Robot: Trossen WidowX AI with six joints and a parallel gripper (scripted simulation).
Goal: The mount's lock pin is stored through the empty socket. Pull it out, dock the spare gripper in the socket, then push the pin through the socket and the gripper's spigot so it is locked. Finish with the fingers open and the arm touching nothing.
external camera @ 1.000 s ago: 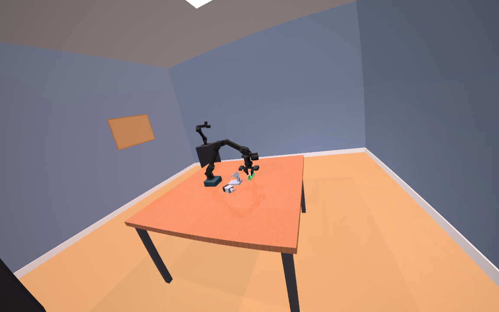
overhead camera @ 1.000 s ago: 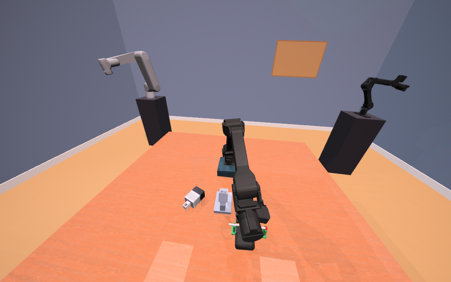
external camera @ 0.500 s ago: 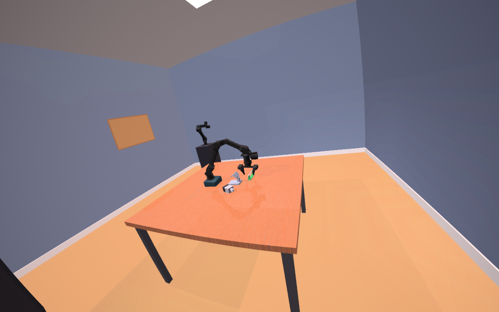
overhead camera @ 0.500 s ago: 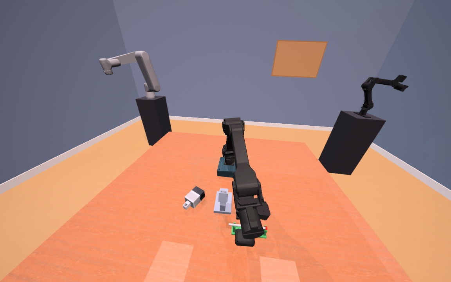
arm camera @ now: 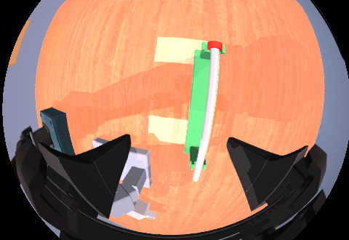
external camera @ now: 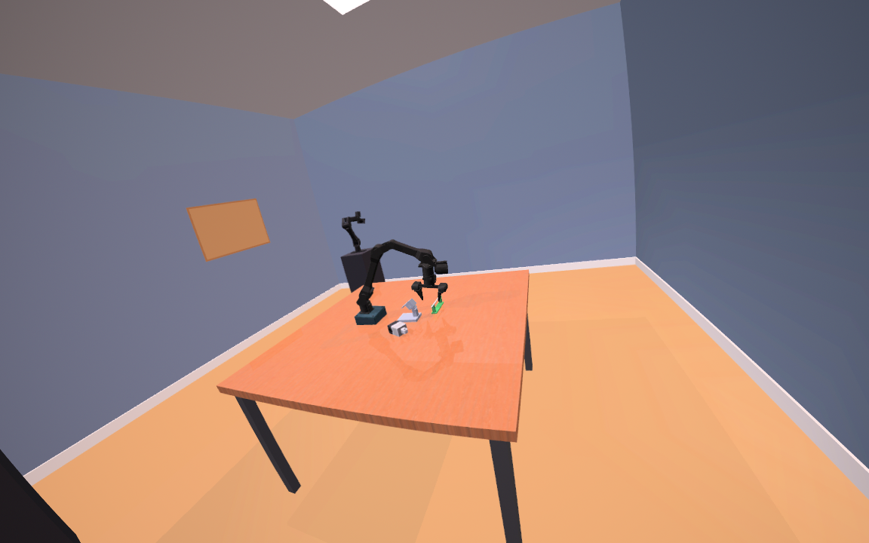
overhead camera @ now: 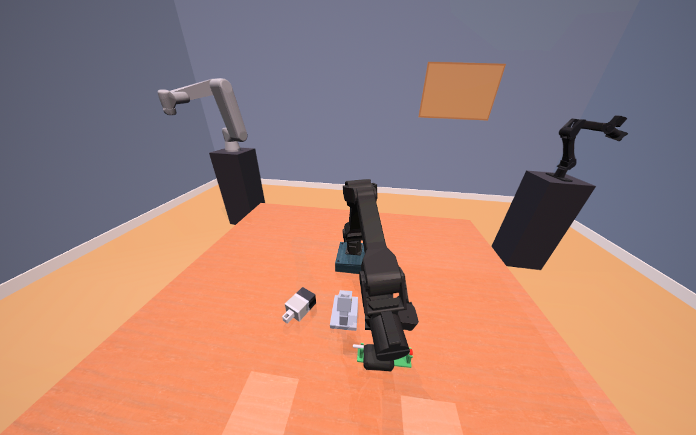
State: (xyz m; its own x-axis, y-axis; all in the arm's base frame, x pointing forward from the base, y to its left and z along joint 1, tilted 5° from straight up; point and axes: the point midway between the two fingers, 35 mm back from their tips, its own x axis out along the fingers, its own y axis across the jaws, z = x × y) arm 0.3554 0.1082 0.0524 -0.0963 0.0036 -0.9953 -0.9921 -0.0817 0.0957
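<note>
My gripper tip is now 3 cm to the right of the green stand, 3 cm above it and 2 cm short of it. Round my gripper tip: mount 10 cm to the right, 8 cm behind, 1 cm below; then spare gripper 25 cm to the right, 7 cm behind, 3 cm below.
</note>
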